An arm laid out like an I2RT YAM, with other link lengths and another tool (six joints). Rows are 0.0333 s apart.
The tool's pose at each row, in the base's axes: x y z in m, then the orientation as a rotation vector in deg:
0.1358, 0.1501, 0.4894, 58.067, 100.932, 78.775
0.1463, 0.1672, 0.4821, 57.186, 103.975, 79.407
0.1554, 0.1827, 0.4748, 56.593, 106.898, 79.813
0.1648, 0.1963, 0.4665, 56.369, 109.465, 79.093
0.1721, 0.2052, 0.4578, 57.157, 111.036, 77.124
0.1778, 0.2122, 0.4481, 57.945, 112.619, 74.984
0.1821, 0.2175, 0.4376, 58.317, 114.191, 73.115
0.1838, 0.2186, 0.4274, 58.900, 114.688, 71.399
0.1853, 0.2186, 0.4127, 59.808, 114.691, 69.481
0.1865, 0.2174, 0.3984, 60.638, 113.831, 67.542
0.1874, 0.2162, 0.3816, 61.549, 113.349, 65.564
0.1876, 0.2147, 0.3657, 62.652, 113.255, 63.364
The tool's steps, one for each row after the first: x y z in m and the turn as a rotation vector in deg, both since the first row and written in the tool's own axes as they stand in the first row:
0.0105, -0.0029, 0.0184, 1.344, 2.493, -0.276
0.0202, -0.0063, 0.0348, 2.803, 4.725, -0.429
0.0281, -0.0109, 0.0509, 4.562, 6.011, -0.859
0.0329, -0.0169, 0.0631, 6.510, 5.755, -1.224
0.0369, -0.0244, 0.0733, 8.536, 5.439, -1.649
0.0400, -0.0331, 0.0817, 10.315, 5.371, -2.204
0.0406, -0.0427, 0.0858, 11.466, 4.649, -2.587
0.0406, -0.0567, 0.0903, 12.521, 3.437, -2.858
0.0396, -0.0706, 0.0939, 13.048, 1.651, -3.228
0.0389, -0.0871, 0.0978, 13.867, 0.092, -3.526
0.0382, -0.1027, 0.1007, 15.097, -1.341, -3.754

